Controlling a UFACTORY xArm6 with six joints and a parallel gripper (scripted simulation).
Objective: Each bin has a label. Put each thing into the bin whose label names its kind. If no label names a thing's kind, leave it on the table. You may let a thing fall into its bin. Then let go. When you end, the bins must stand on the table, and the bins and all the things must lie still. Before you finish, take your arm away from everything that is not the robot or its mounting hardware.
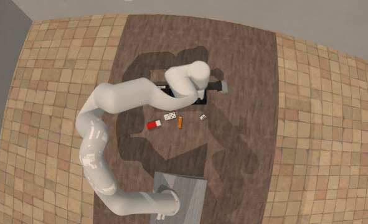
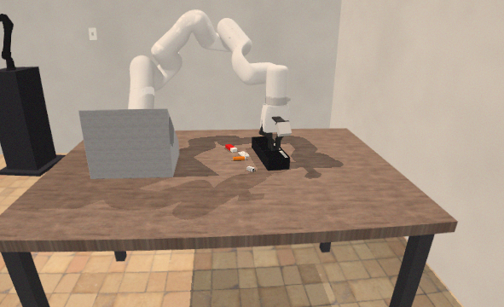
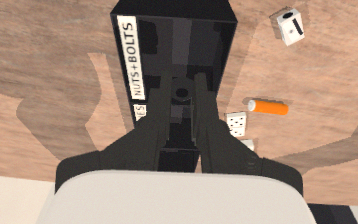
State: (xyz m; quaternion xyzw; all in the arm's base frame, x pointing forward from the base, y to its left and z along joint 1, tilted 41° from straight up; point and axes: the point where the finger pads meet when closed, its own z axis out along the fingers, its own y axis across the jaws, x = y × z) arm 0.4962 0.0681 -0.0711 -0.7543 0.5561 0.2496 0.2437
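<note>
Right now the orange battery is 13 cm behind my hand, 5 cm to the left of it and 8 cm below it. Also, from my hand: white domino (12 cm behind, 10 cm to the left, 8 cm below); black nut (2 cm below); eraser (17 cm behind, 15 cm to the left, 8 cm below).
</note>
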